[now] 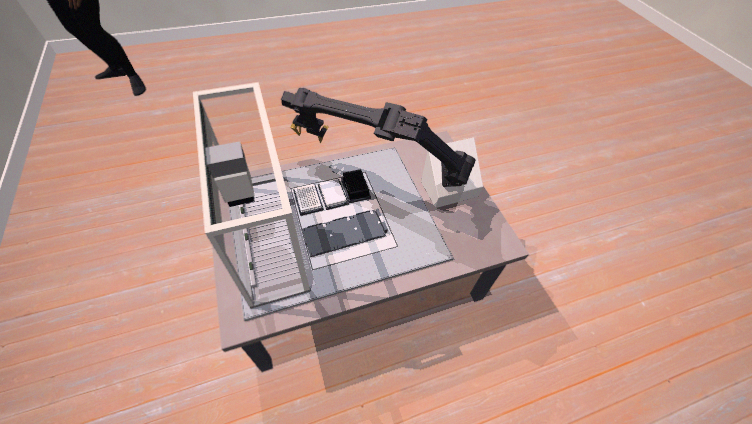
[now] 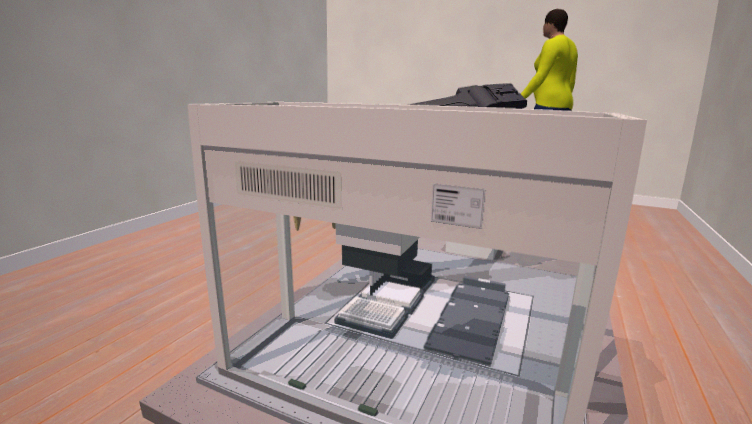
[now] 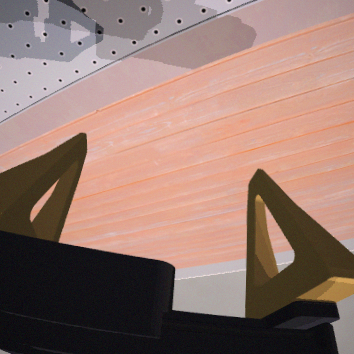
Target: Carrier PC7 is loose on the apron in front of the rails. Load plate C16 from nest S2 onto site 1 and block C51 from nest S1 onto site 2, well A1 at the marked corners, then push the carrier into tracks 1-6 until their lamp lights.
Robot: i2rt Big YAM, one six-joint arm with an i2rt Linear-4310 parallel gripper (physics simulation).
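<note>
The dark carrier lies flat on the pale apron in front of the rails, with no labware on it. Beside it three nests stand in a row. They hold a pale gridded plate nearest the rails, a plain white plate in the middle and a black block farthest away. Nest labels cannot be read. My gripper is open and empty, high above the table's far side, away from the nests.
A tall pale frame encloses the rails. A grey head hangs inside it. Small dark green parts sit at the rails' far end. The arm's white base stands at the table's other end. A person stands behind.
</note>
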